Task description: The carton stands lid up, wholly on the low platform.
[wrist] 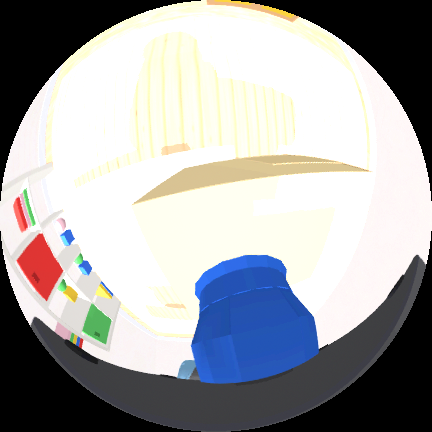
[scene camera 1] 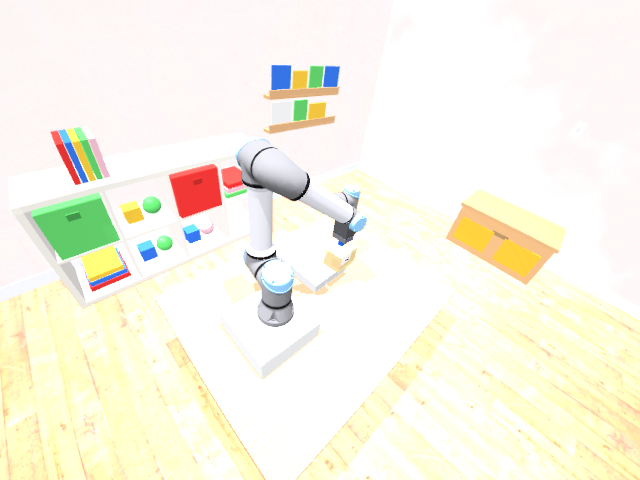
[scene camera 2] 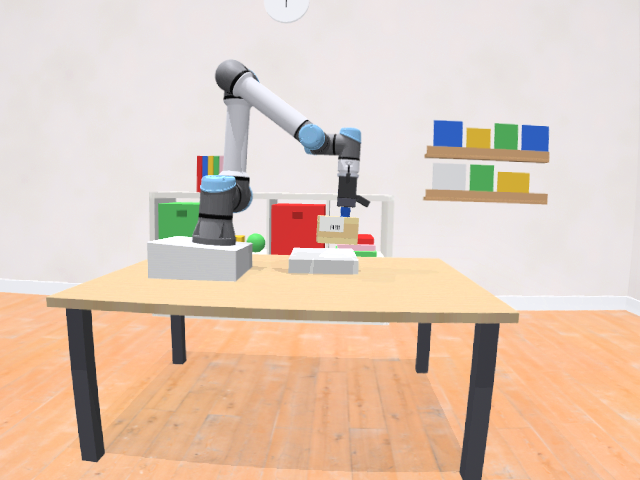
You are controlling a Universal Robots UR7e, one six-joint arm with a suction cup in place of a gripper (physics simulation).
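Pixels of known places: end effector, tool point: point(wrist: 236, 265) point(scene camera 1: 340, 245); arm's base, origin of the base link: point(scene camera 1: 275, 311) point(scene camera 2: 213, 243).
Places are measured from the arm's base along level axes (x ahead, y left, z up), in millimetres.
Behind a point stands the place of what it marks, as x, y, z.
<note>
The tan carton point(scene camera 1: 337, 259) {356, 1, 86} point(scene camera 2: 338, 236) {424, -14, 34} point(wrist: 200, 225) hangs under my suction gripper point(scene camera 1: 341, 243) point(scene camera 2: 345, 212) point(wrist: 242, 280), whose blue cup touches its top face. The carton looks about level, with a white barcode label on the side that faces scene camera 2. The low light-grey platform point(scene camera 1: 316, 282) {275, 38, -52} point(scene camera 2: 330, 266) {399, 26, -74} is below it. In scene camera 2 a small gap shows between carton and platform, and the carton is toward the platform's right side. The carton's underside is hidden in the wrist view, where I cannot make out the platform.
The arm's base stands on a larger grey block point(scene camera 1: 248, 345) {-169, -62, 14} point(scene camera 2: 191, 260) {-30, -155, -37}, left of the platform in scene camera 2, on the wooden table point(scene camera 2: 284, 302) {289, -395, -100}. Behind are a white shelf unit point(scene camera 1: 170, 164) and wall shelves point(scene camera 1: 305, 93) point(scene camera 2: 485, 153). An orange cabinet point(scene camera 1: 506, 215) stands on the floor.
</note>
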